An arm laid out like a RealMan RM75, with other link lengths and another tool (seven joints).
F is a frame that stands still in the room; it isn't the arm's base.
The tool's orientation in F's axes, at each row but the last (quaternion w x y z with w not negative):
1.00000 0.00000 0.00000 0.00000
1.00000 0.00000 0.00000 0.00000
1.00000 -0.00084 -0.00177 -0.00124
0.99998 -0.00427 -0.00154 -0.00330
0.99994 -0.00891 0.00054 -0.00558
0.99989 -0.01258 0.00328 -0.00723
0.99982 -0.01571 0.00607 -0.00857
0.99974 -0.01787 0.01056 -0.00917
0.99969 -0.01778 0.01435 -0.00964
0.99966 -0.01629 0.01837 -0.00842
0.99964 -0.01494 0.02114 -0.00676
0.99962 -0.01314 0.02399 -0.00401
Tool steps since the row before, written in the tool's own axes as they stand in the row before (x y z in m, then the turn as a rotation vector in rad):
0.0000 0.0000 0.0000 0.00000 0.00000 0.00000
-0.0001 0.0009 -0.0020 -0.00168 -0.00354 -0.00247
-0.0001 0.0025 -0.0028 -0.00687 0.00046 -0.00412
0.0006 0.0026 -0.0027 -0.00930 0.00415 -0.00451
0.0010 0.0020 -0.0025 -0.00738 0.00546 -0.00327
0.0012 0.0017 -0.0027 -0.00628 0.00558 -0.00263
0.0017 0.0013 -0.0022 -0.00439 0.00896 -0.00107
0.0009 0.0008 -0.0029 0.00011 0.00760 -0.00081
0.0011 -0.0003 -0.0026 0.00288 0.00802 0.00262
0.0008 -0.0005 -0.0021 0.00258 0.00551 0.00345
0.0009 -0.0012 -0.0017 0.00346 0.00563 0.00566
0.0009 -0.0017 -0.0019 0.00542 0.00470 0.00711
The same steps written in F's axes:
0.0000 0.0000 0.0000 0.00000 0.00000 0.00000
-0.0001 0.0009 -0.0020 -0.00168 -0.00354 -0.00247
-0.0001 0.0025 -0.0028 -0.00685 0.00047 -0.00415
0.0006 0.0026 -0.0027 -0.00926 0.00417 -0.00457
0.0010 0.0019 -0.0025 -0.00732 0.00548 -0.00336
0.0012 0.0016 -0.0027 -0.00622 0.00560 -0.00273
0.0017 0.0012 -0.0023 -0.00425 0.00900 -0.00130
0.0009 0.0007 -0.0029 0.00023 0.00756 -0.00108
0.0010 -0.0004 -0.0026 0.00310 0.00805 0.00225
0.0007 -0.0006 -0.0021 0.00280 0.00557 0.00317
0.0008 -0.0013 -0.0017 0.00377 0.00575 0.00534
0.0008 -0.0018 -0.0019 0.00579 0.00484 0.00672

